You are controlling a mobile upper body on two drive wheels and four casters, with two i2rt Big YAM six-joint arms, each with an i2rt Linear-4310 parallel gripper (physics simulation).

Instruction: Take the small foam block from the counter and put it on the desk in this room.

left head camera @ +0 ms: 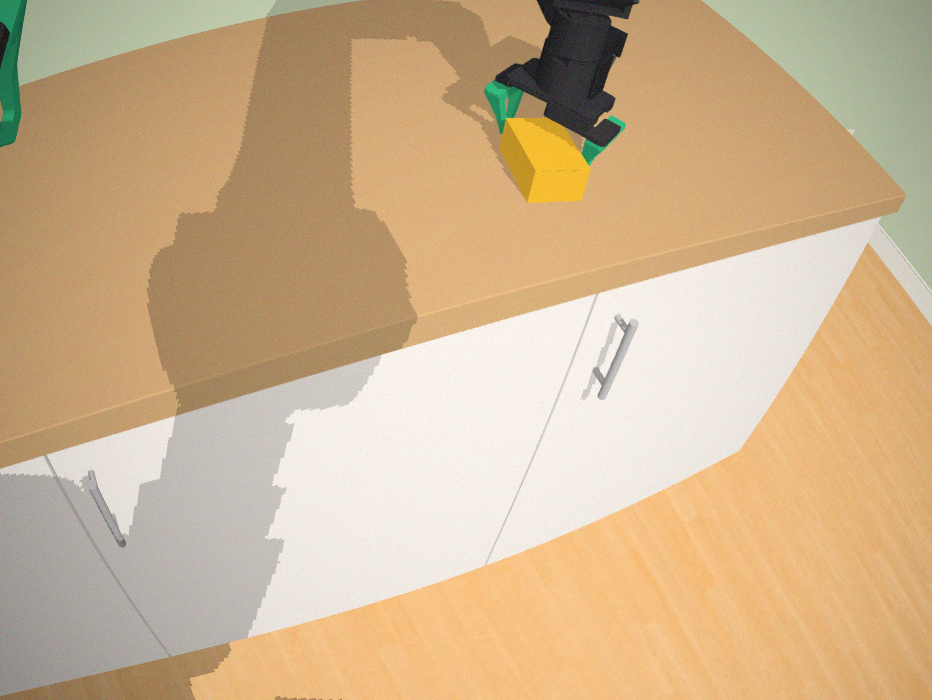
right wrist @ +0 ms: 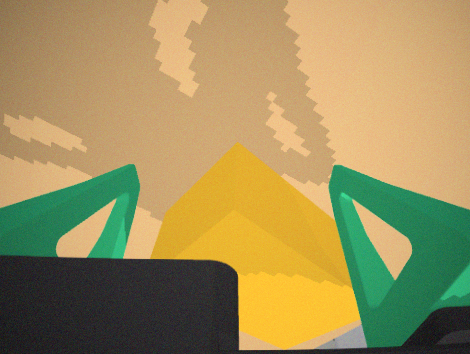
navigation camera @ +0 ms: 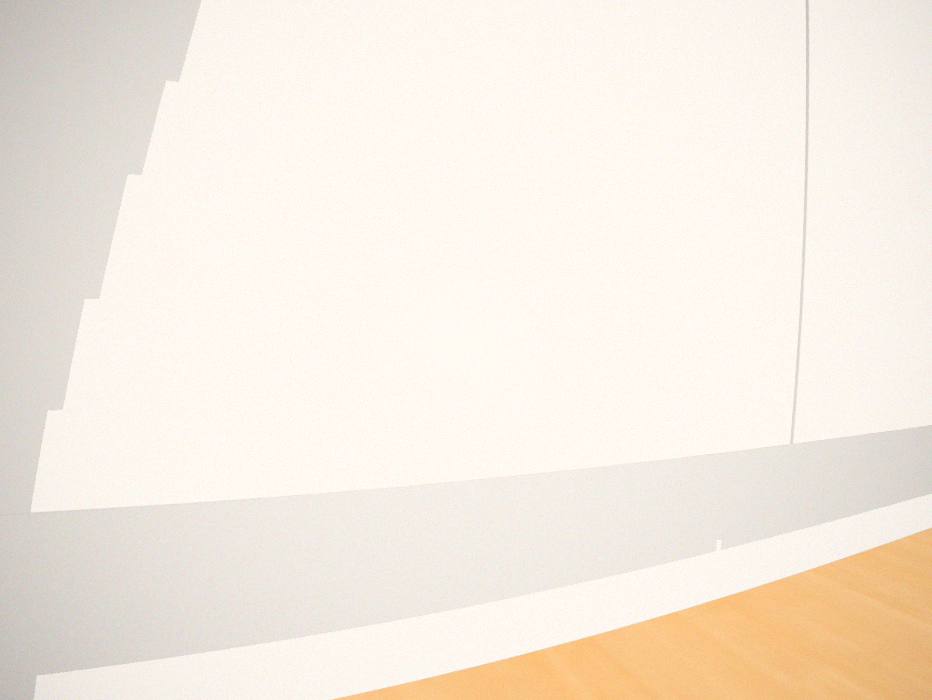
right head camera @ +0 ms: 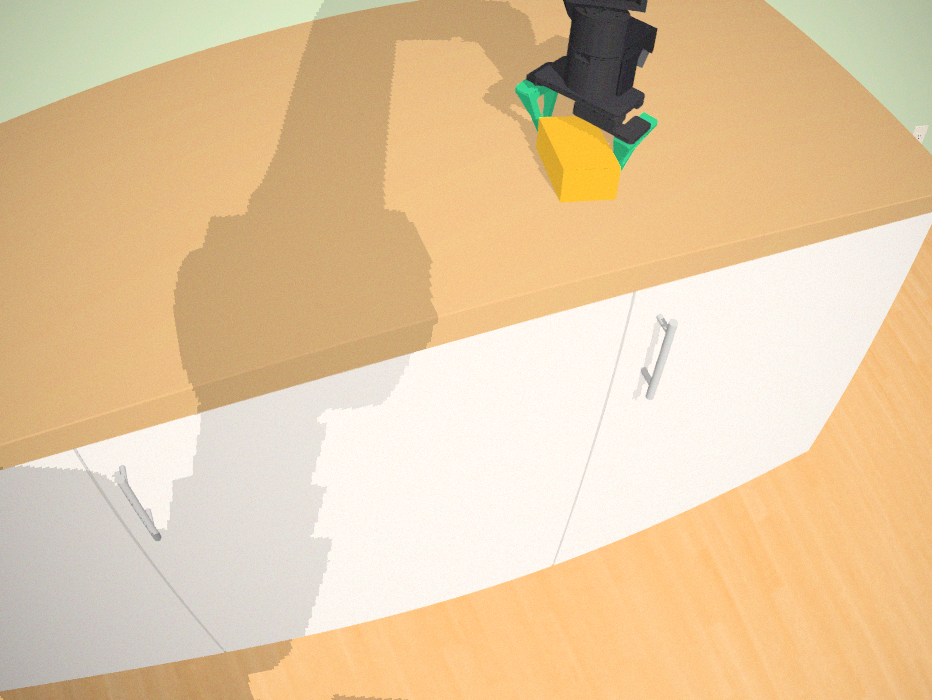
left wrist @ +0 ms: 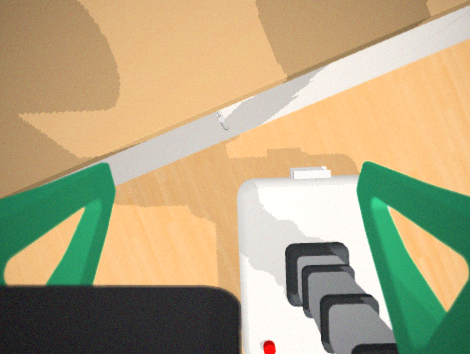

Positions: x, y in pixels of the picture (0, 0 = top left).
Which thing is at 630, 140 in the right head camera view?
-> My right gripper.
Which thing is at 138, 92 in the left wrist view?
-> A counter.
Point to a small yellow foam block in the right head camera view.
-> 581, 166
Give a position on a counter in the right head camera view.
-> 304, 338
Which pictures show the small yellow foam block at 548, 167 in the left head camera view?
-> The left head camera view, the right wrist view and the right head camera view only.
